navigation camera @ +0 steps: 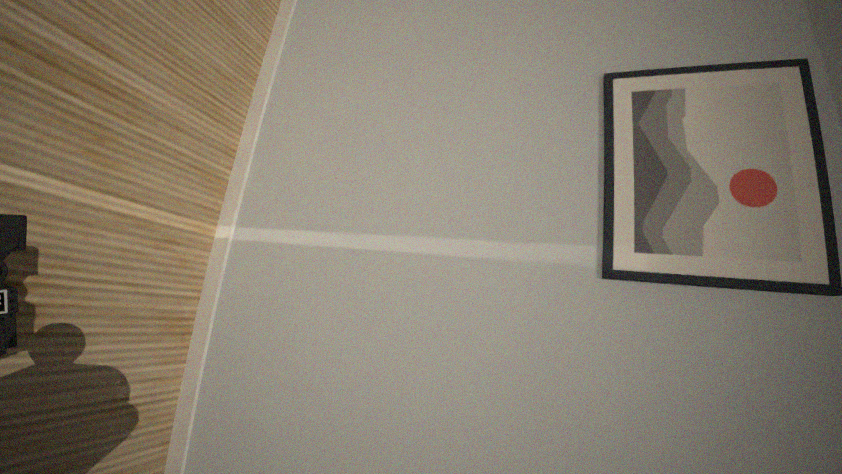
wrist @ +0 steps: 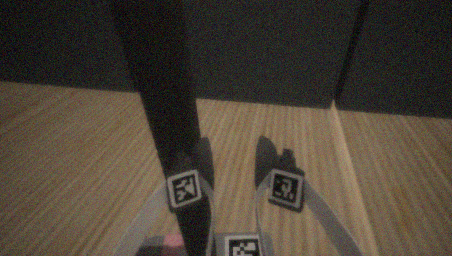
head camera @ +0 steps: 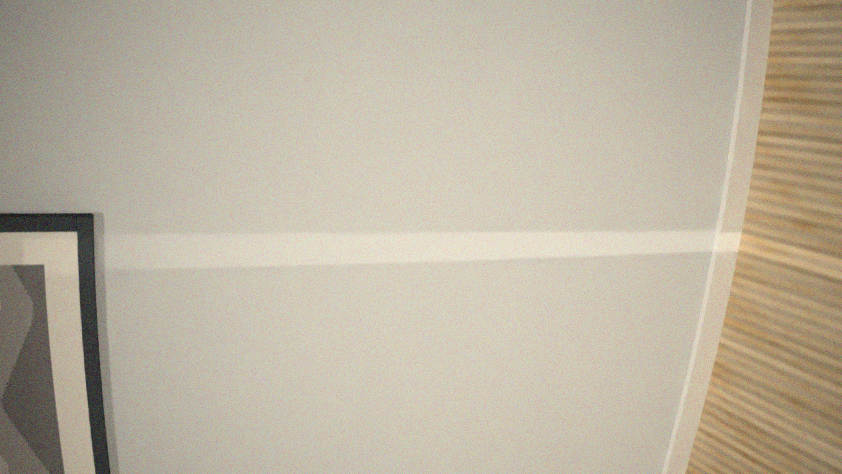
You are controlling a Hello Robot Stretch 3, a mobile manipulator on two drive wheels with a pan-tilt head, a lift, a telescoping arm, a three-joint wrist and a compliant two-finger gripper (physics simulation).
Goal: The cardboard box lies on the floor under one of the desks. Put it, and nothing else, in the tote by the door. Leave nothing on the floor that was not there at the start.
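Places are measured from the robot's base along level axes (x ahead, y left, z up), in metres.
Pixels of known places: gripper, fingertip midpoint: (wrist: pixel 233 154).
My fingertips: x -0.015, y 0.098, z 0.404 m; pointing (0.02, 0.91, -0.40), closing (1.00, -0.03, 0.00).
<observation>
Behind a point stands the place of what it marks.
My gripper (wrist: pixel 233 154) @(y 0.098, x -0.015, z 0.404 m) is in the lower middle of the wrist view. Its two dark fingertips stand apart, and wooden floor shows between them with no object held. The cardboard box does not show in the head, navigation or wrist view. The tote does not show in them either.
A dark panelled surface (wrist: pixel 265 55) @(y 0.853, x 0.140, z 0.222 m) stands beyond the gripper, and a dark post (wrist: pixel 162 65) crosses the wrist view on the left. A pale wall (head camera: pixel 412 353) @(y -0.948, x 0.178, z 0.861 m) (navigation camera: pixel 412 353) @(y -0.829, x -0.292, z 0.901 m) meets the wooden floor (head camera: pixel 795 235) @(y -0.739, x -0.010, z 0.000 m) (navigation camera: pixel 117 147) @(y -0.545, x 0.264, z 0.000 m). A framed picture (head camera: pixel 87 329) @(y -0.905, x 0.102, z 1.368 m) (navigation camera: pixel 608 176) @(y -0.928, x 0.194, z 1.363 m) hangs on the wall.
</observation>
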